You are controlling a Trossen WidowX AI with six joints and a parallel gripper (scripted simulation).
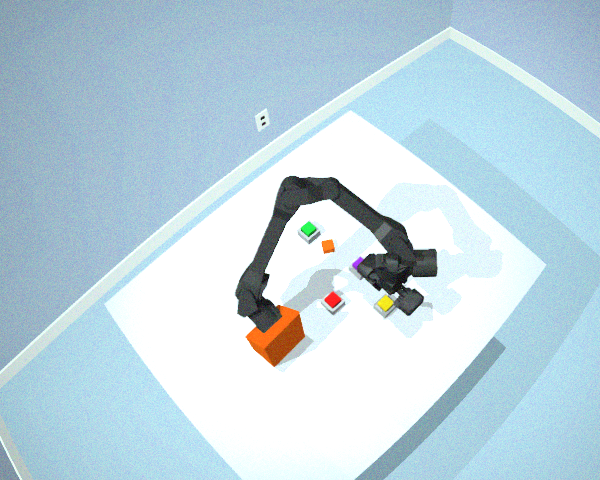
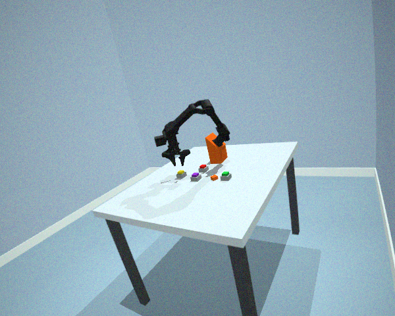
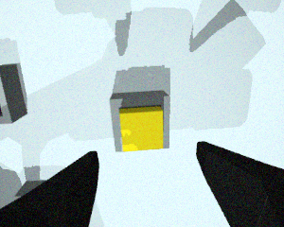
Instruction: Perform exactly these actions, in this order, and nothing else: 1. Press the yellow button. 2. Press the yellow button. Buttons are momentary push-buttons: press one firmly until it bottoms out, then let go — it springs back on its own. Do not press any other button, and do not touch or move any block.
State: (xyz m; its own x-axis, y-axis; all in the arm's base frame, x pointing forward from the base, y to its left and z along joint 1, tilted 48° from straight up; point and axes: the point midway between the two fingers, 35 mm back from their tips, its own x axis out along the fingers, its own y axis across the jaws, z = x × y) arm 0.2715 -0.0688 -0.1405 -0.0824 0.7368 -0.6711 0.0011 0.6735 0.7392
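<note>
Right now my gripper tip is 40 mm above the yellow button. From my gripper tip the other things lie so: red button (90 mm behind, 110 mm to the left, 40 mm below); purple button (30 mm ahead, 130 mm to the left, 40 mm below); small orange block (20 mm ahead, 250 mm to the left, 60 mm below).
</note>
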